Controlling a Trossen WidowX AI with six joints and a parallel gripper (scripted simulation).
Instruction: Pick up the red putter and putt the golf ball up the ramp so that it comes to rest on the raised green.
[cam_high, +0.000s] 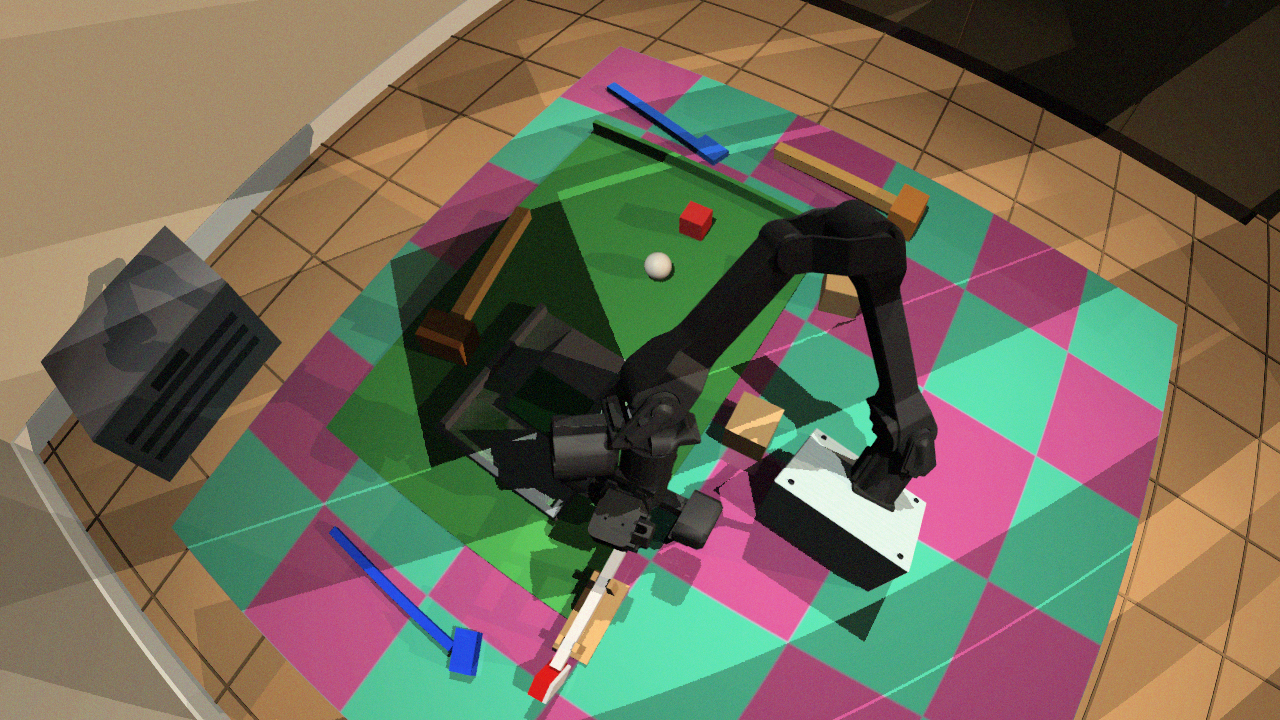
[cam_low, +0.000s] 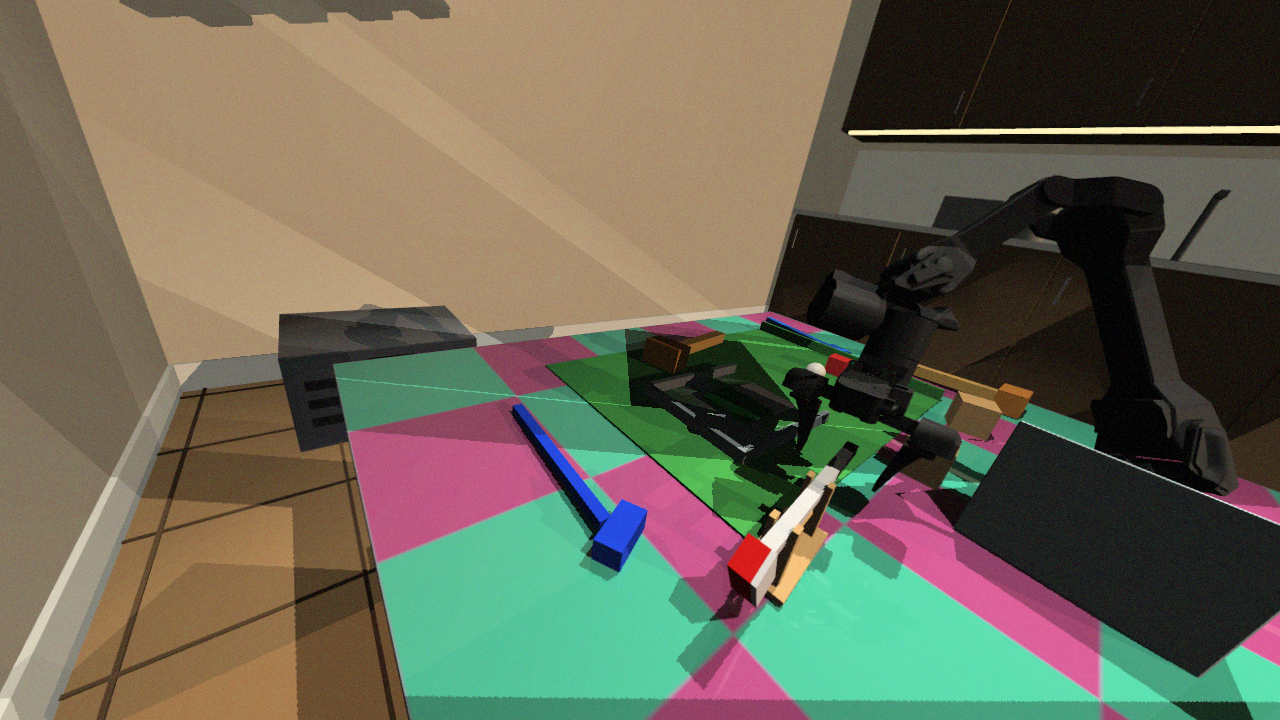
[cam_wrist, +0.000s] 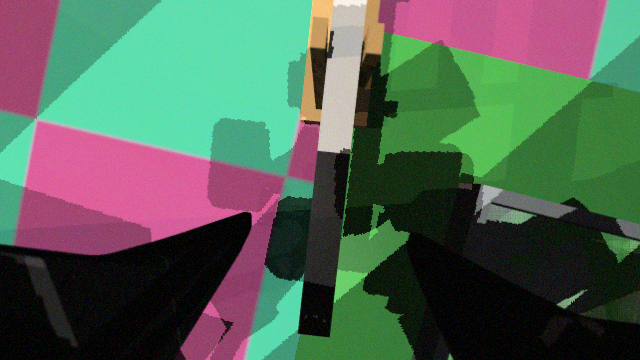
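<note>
Right now my gripper tip is 11 cm to the right of the red putter, 1 cm below it and 1 cm past it. The rest, counted from my gripper tip: white golf ball (38 cm to the right, 15 cm ahead, 2 cm below); wooden stand (13 cm to the left, 1 cm below); red cube (49 cm to the right, 14 cm ahead, 2 cm below).
</note>
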